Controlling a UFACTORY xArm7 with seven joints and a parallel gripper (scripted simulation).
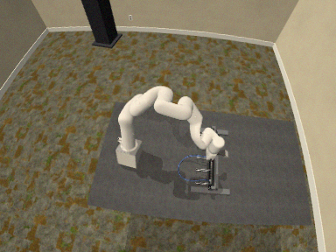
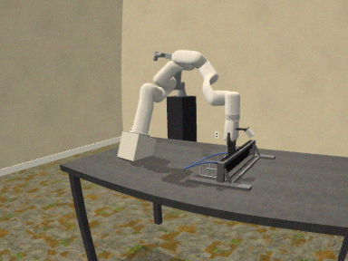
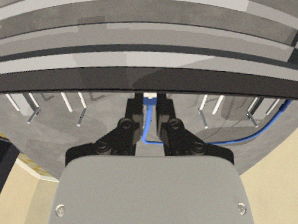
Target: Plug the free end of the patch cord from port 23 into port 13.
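My hand is 2 cm short of the plug and 1 cm above it.
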